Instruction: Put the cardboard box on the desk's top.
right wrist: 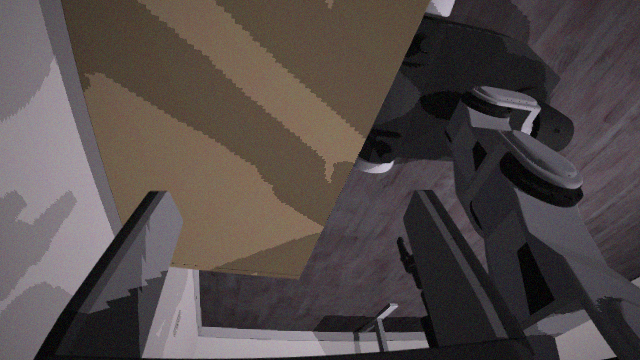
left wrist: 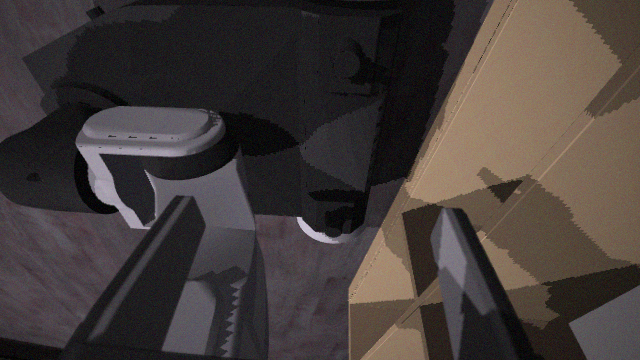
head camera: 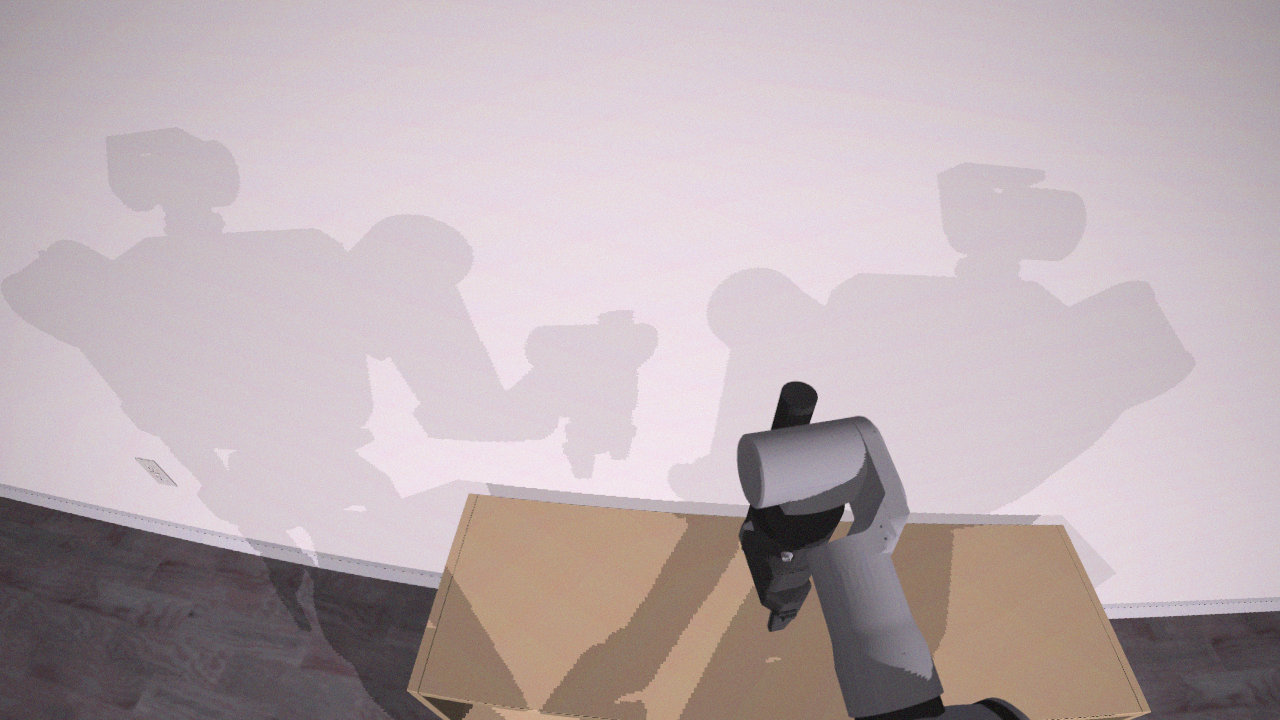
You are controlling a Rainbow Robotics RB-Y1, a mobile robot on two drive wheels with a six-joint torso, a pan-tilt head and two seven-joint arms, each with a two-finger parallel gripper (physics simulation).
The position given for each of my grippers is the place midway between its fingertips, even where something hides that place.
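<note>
A light wooden shelf unit is visible to me in the head camera, the unit (head camera: pixel 540 603) being there along with my right gripper (head camera: pixel 762 586). The left wrist view shows the unit (left wrist: pixel 530 141) too, and so does the right wrist view, with the unit (right wrist: pixel 253 123). My right gripper (right wrist: pixel 294 205) appears in the right wrist view as well, and I see my left gripper (left wrist: pixel 315 216).
</note>
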